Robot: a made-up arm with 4 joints.
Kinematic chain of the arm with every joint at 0, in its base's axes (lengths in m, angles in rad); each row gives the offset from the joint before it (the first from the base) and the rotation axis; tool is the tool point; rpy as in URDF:
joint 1: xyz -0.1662 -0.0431 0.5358 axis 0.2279 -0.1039 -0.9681
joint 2: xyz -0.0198 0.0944 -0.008 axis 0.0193 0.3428 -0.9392
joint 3: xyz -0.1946 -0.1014 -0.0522 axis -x
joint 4: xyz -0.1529 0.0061 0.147 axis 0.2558 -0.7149 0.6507
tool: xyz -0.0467 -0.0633 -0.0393 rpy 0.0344 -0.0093 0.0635
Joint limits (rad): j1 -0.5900..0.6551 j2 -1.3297..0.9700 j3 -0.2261..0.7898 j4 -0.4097..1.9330
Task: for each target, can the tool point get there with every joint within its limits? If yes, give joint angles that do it. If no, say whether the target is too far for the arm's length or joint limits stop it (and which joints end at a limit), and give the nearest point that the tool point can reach.
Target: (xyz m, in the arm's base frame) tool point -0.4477 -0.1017 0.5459
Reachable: yes | joints 0.0914 -0.2702 0.2593 1.3509
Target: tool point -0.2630 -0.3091 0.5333
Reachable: yes | joints -0.4256 -0.8278 0.6829 0.7894
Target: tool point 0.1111 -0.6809 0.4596
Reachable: no: too far | nearest point -0.0279 -0.3835 0.5451 | short by 0.339 m
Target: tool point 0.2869 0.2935 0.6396
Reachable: no: joint limits stop it (at a limit: joint 1, joint 2, joint 3, joint 4) | nearest point -0.1481 0.2727 0.6774 | short by 0.437 m
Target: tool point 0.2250 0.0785 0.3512
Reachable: no: joint limits stop it (at a limit: joint 1, joint 2, joint 3) | nearest point 0.0086 -0.2303 0.5162 | short by 0.412 m
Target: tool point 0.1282 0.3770 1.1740
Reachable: no: too far | nearest point -0.1781 0.3970 0.7758 | short by 0.503 m
